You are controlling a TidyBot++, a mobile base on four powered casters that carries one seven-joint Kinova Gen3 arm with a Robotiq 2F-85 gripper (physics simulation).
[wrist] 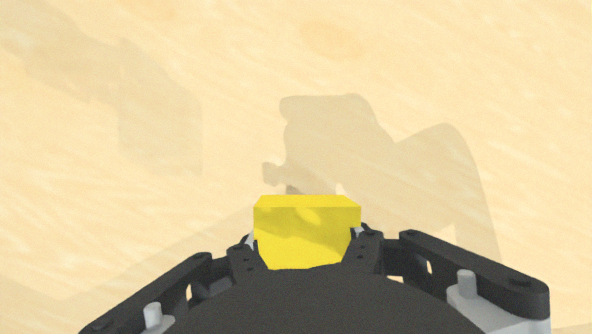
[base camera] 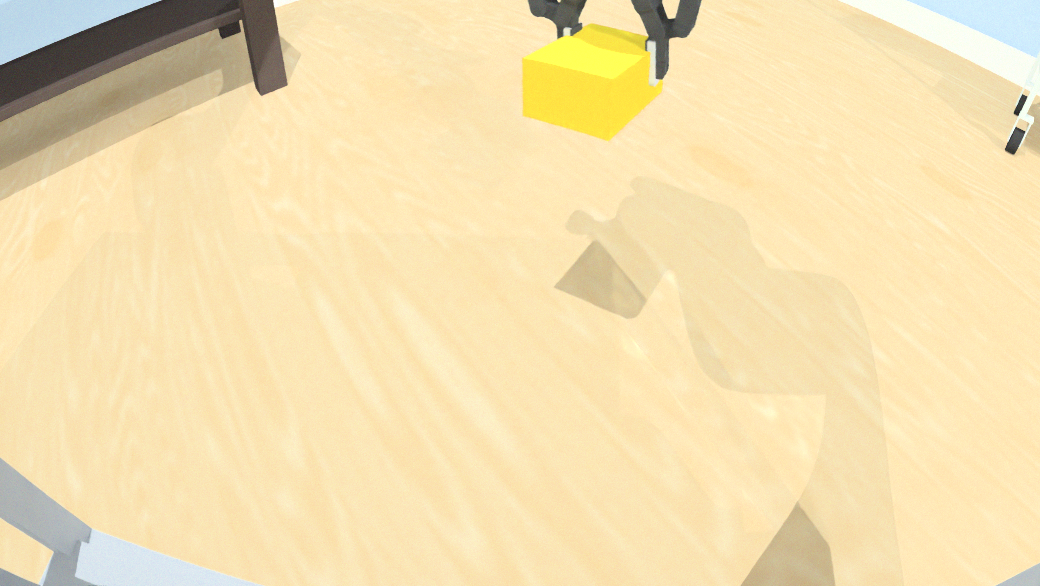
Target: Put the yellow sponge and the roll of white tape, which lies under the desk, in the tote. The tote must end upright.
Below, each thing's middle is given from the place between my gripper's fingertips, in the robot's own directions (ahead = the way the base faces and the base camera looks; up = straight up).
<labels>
The yellow sponge (base camera: 595, 82) is 20 mm behind my hand, 10 mm to the left of it and 10 mm above it.
</labels>
